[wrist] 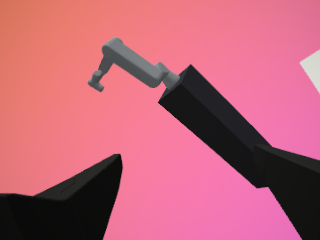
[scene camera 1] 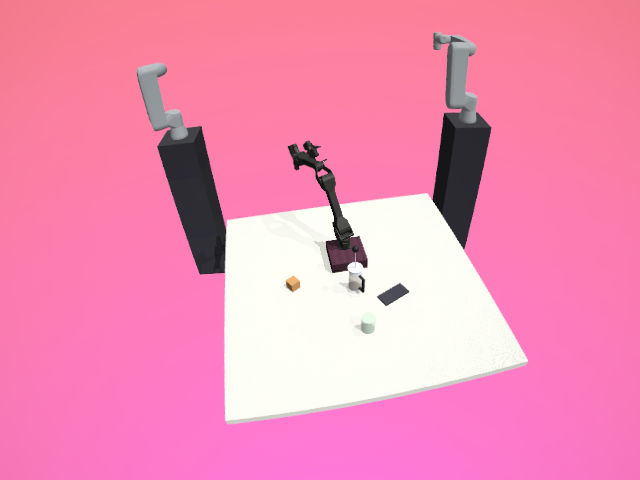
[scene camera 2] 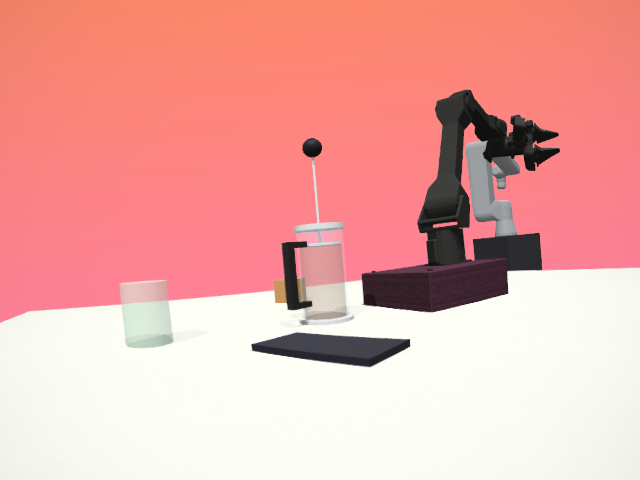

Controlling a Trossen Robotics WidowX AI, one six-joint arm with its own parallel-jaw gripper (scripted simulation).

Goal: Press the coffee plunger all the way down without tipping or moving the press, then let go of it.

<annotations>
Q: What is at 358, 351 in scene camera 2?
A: A flat dark slab.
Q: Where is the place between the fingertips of my gripper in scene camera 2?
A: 559, 141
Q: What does my gripper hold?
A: Nothing.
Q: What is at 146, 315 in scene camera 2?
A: A pale green glass.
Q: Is my gripper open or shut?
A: Open.
</annotations>
